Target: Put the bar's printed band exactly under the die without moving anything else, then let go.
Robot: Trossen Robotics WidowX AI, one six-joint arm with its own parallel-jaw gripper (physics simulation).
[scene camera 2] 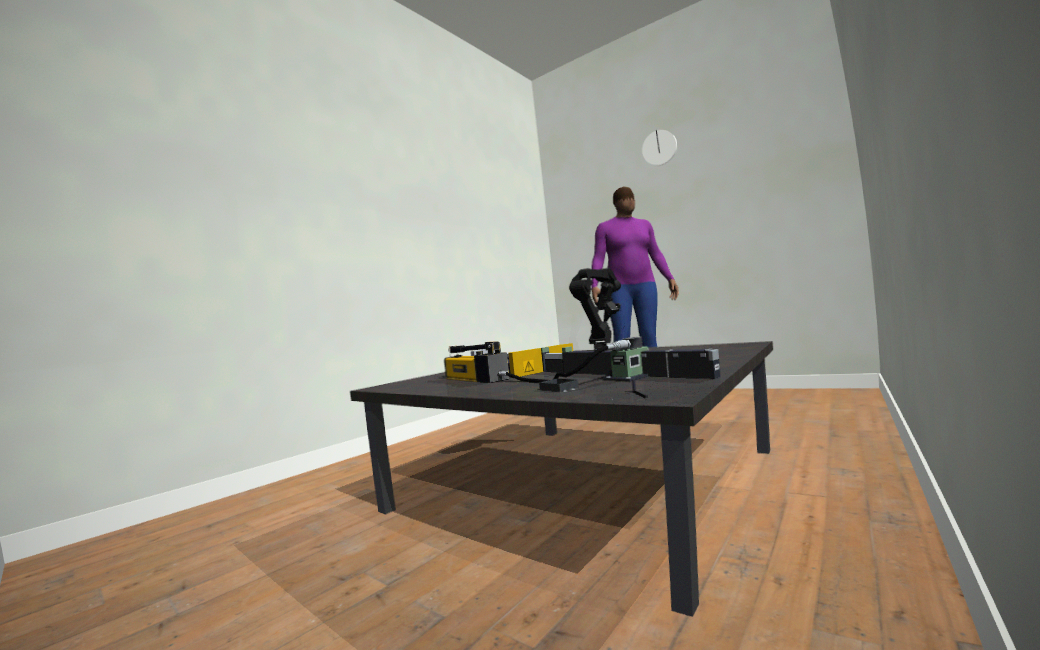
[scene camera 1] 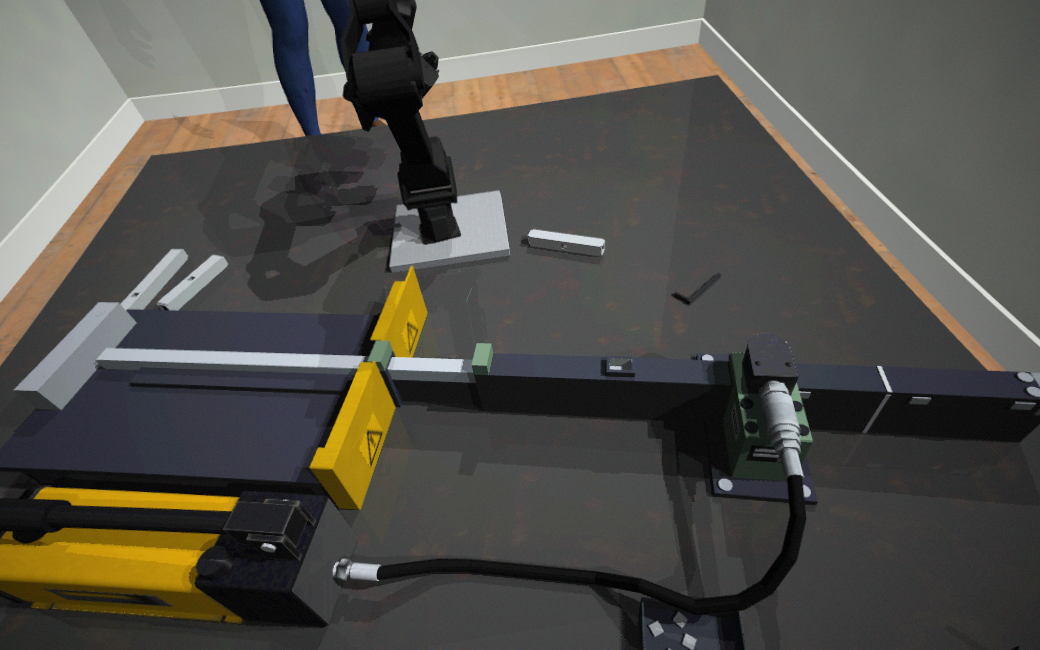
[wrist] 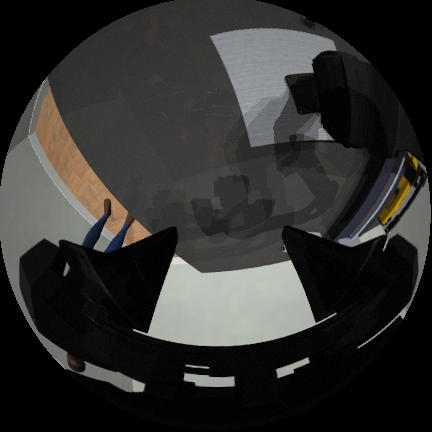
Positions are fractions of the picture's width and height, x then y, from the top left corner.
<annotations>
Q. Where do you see a pale bar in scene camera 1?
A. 0.11,0.55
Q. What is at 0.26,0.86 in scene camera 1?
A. A yellow and black box.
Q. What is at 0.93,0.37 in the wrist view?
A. A pale bar.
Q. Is my gripper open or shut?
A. Open.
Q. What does my gripper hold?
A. Nothing.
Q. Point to a connector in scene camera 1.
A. At 0.75,0.63
</annotations>
